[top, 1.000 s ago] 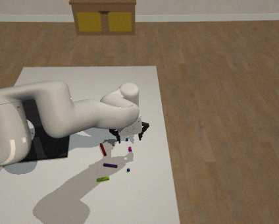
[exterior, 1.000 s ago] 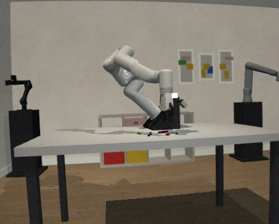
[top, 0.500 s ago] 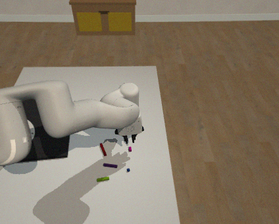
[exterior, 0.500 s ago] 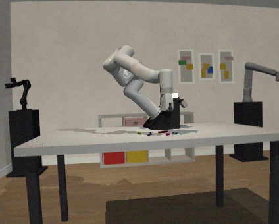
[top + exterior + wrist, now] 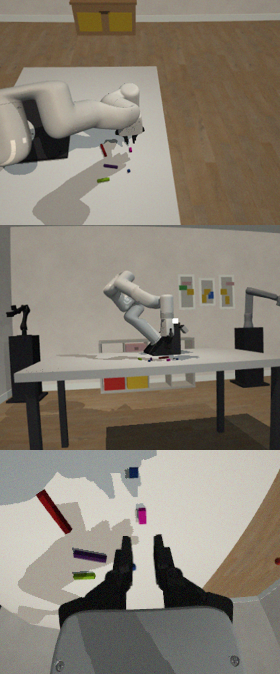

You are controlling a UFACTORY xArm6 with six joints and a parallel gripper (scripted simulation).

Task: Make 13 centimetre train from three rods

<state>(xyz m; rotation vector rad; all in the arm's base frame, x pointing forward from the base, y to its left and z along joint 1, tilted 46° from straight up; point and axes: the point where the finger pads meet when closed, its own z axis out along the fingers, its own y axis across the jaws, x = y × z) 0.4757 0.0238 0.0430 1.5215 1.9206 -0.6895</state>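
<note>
Now: hand 80 mm above the magenta rod. Round my hand: red rod 120 mm behind, 80 mm below; then purple rod 80 mm behind, 90 mm to the right, 80 mm below; then lime rod 110 mm behind, 150 mm to the right, 80 mm below.
</note>
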